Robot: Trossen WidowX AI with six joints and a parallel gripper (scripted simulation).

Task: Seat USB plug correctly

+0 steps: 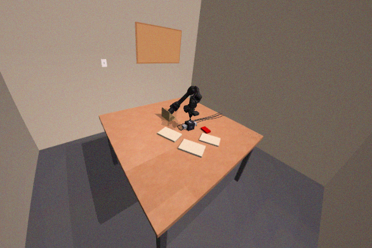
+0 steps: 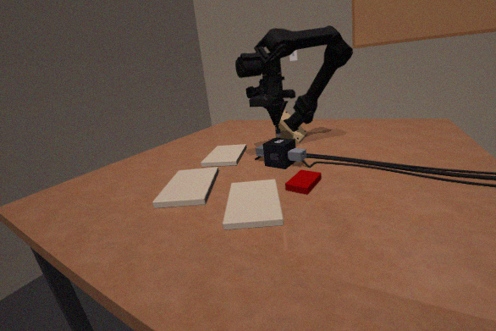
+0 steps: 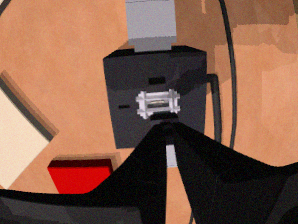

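The USB socket is 60 mm below my gripper tip and 10 mm to the left of it. Round my gripper tip: red block: 130 mm to the left, 120 mm below, 120 mm ahead.
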